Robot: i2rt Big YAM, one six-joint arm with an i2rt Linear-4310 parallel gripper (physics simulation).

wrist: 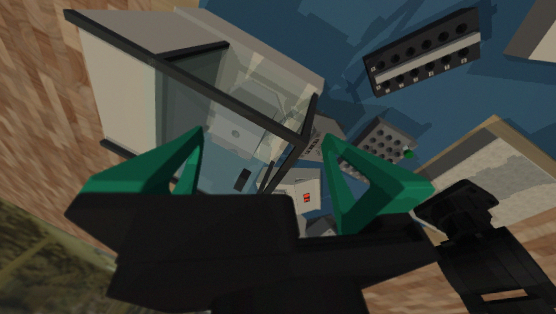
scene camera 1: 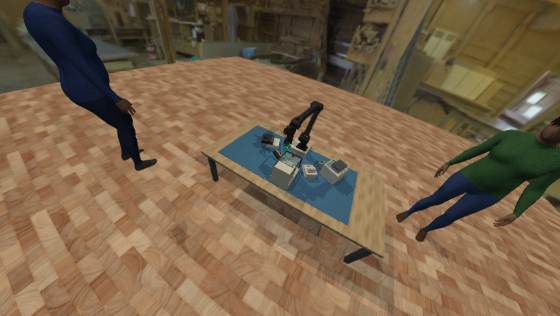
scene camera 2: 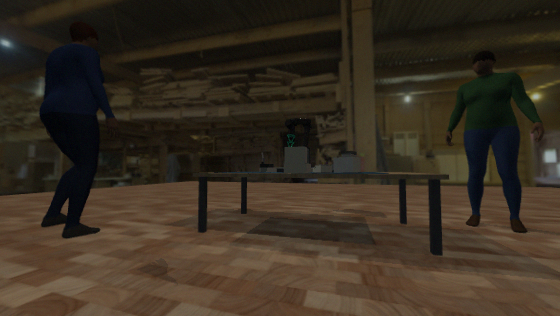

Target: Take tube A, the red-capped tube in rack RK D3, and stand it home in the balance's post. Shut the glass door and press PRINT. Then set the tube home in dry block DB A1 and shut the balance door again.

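Observation:
My gripper is open and empty, green fingers wide apart above the balance. The balance has a pale body and dark-framed glass chamber. Inside, a pale block with one round hole shows through the glass; no tube is seen in it. I cannot tell how the door stands. The grey rack is right of the balance in the wrist view, partly behind the right finger; the red-capped tube does not show. The dry block and PRINT key cannot be told for certain.
A green-capped tube is at the rack's edge. A black two-row block with labelled holes lies beyond. A white unit with a red display is partly behind my gripper. More devices stand on the blue mat. Two people stand beside the table.

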